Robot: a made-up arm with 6 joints.
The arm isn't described. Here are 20 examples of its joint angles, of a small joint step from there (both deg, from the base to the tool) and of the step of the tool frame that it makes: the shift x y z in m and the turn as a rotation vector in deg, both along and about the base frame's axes.
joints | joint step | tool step
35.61 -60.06 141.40 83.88 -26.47 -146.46 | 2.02 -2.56 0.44 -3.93 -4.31 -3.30 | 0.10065 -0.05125 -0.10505 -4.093 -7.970 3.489
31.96 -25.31 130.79 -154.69 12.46 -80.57 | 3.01 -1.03 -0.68 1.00 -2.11 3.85 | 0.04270 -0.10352 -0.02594 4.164 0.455 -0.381
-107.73 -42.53 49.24 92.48 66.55 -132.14 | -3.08 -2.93 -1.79 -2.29 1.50 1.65 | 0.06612 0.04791 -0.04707 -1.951 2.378 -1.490
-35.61 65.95 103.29 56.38 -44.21 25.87 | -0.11 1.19 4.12 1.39 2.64 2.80 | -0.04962 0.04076 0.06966 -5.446 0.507 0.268
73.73 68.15 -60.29 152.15 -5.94 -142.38 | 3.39 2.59 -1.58 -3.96 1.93 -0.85 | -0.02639 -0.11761 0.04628 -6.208 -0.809 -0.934
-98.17 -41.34 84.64 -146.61 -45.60 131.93 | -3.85 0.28 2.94 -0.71 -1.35 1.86 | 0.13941 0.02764 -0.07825 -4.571 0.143 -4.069
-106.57 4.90 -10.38 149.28 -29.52 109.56 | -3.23 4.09 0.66 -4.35 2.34 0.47 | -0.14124 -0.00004 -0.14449 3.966 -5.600 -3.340
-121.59 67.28 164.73 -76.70 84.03 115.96 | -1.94 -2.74 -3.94 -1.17 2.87 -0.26 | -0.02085 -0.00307 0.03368 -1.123 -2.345 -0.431
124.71 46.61 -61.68 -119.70 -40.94 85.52 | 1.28 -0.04 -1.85 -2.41 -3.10 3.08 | 0.01222 -0.05004 0.01537 0.435 2.095 0.627
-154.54 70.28 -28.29 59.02 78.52 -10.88 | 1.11 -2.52 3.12 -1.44 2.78 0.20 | -0.14234 -0.09341 0.08065 -5.085 5.605 -0.517
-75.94 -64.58 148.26 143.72 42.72 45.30 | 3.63 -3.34 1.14 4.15 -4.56 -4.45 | -0.13425 -0.09800 -0.18034 -6.983 0.328 8.114
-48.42 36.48 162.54 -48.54 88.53 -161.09 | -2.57 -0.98 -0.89 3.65 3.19 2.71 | 0.01495 0.05118 -0.01674 3.341 -4.410 -3.047
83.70 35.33 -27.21 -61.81 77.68 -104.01 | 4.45 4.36 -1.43 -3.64 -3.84 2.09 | -0.14457 -0.07484 -0.17706 -9.029 4.265 2.652
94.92 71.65 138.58 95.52 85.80 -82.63 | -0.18 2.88 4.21 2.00 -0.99 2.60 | 0.00550 -0.01474 -0.03174 4.020 0.133 -2.488
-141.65 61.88 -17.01 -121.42 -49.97 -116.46 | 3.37 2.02 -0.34 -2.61 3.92 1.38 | 0.10337 -0.01993 -0.07250 5.008 -0.514 1.043
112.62 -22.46 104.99 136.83 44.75 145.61 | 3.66 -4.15 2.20 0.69 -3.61 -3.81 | 0.19765 -0.16526 -0.17629 5.780 4.761 8.088
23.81 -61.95 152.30 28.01 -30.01 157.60 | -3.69 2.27 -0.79 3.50 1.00 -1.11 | -0.10124 0.10486 0.10610 1.270 2.582 -2.338
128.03 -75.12 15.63 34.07 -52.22 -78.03 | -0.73 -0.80 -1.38 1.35 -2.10 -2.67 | -0.01085 0.01091 -0.02084 -2.664 1.674 -0.459
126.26 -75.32 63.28 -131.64 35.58 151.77 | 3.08 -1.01 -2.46 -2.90 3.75 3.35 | 0.06316 0.12118 0.03015 -4.791 -2.797 4.236
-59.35 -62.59 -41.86 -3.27 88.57 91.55 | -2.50 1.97 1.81 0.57 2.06 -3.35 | -0.02820 -0.01793 0.01781 -2.616 0.424 0.338
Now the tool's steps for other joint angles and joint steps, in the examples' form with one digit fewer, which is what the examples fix.
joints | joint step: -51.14 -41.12 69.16 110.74 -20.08 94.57 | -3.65 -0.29 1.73 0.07 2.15 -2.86
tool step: 0.0399 0.1201 -0.0355 -3.59 1.22 -2.04
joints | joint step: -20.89 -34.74 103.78 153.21 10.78 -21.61 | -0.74 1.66 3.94 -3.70 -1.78 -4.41
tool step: -0.0249 0.0345 -0.0645 -6.06 -1.37 5.63
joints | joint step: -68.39 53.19 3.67 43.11 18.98 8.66 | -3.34 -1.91 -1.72 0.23 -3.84 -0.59
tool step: -0.1553 -0.0346 0.0124 1.99 2.51 -5.22
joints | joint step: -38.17 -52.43 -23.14 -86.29 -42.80 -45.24 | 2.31 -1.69 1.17 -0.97 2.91 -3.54
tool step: -0.0395 0.0716 0.0670 3.31 -3.36 1.55
